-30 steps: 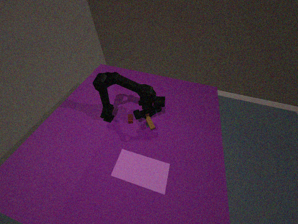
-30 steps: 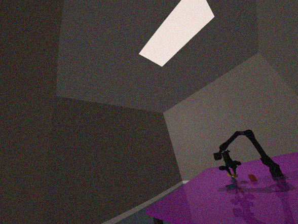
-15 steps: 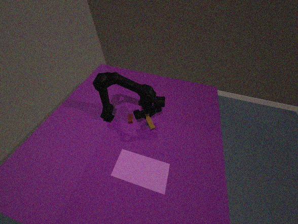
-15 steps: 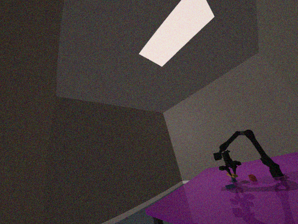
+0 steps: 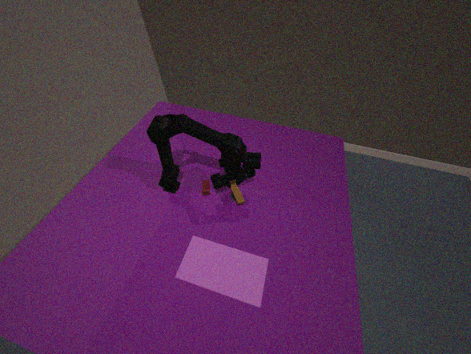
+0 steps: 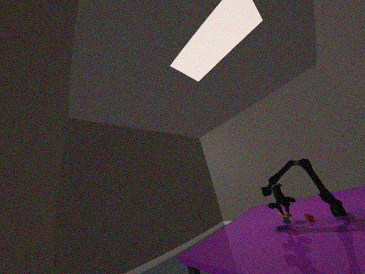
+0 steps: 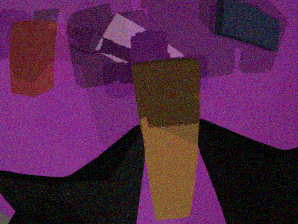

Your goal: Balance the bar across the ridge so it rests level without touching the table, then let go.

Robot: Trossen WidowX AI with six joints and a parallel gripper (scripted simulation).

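Right now the bar is 20 mm ahead of my gripper tip and 20 mm to the right of it. From my gripper tip the other things lie so: red-brown block: 130 mm behind, 20 mm to the right, 40 mm below; then flat blue block: 30 mm ahead, 110 mm to the left, 50 mm below.
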